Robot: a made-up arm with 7 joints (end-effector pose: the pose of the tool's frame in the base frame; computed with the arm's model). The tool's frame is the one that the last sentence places.
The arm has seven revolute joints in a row. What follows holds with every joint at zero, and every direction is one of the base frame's. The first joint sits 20.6 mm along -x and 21.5 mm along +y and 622.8 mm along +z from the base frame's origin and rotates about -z. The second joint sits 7.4 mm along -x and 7 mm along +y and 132.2 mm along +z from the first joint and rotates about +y. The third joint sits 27.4 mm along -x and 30.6 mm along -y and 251.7 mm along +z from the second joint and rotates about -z. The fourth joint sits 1 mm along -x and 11.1 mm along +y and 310.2 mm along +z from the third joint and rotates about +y. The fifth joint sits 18.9 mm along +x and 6.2 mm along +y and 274.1 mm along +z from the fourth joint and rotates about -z. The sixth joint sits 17.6 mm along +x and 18.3 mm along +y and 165.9 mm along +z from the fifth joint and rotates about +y. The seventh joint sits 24.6 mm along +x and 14.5 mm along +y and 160.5 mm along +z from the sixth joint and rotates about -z. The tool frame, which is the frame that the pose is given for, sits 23.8 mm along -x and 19.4 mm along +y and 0.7 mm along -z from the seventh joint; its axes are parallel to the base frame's.
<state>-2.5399 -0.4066 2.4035 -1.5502 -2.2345 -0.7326 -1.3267</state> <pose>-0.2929 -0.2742 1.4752 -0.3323 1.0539 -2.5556</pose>
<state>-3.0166 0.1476 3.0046 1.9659 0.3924 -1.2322 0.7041</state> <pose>0.4458 0.1792 1.2582 -0.7011 0.1504 -0.7734</pose>
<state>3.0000 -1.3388 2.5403 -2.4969 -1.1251 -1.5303 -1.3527</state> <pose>0.1565 -0.1459 0.8913 -2.6635 0.3933 2.4610</pose>
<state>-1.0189 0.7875 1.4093 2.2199 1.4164 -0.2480 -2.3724</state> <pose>0.4739 -0.0923 0.8404 2.9881 0.8497 2.2077</pose>
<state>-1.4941 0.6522 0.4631 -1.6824 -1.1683 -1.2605 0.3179</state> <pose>-0.1518 -0.1164 1.3909 -1.4881 -0.7895 -2.5455</pose>
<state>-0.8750 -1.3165 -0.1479 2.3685 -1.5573 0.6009 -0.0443</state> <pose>-0.1987 0.0623 1.1567 1.2249 0.3736 3.0599</pose>
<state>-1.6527 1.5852 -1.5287 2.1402 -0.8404 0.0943 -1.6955</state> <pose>-0.4942 0.1814 0.8115 -1.5176 -0.5707 2.2546</pose>
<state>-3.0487 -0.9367 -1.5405 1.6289 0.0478 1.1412 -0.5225</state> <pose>0.2596 -0.4836 0.9152 -2.2640 0.6529 1.4436</pose>
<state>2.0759 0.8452 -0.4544 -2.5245 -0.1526 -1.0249 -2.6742</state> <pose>-0.0698 0.2011 0.9919 -2.7916 0.2544 -1.2383</pose>
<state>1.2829 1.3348 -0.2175 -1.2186 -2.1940 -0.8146 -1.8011</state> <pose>-0.0125 -0.6749 1.4361 -1.0346 0.2339 2.6581</pose>
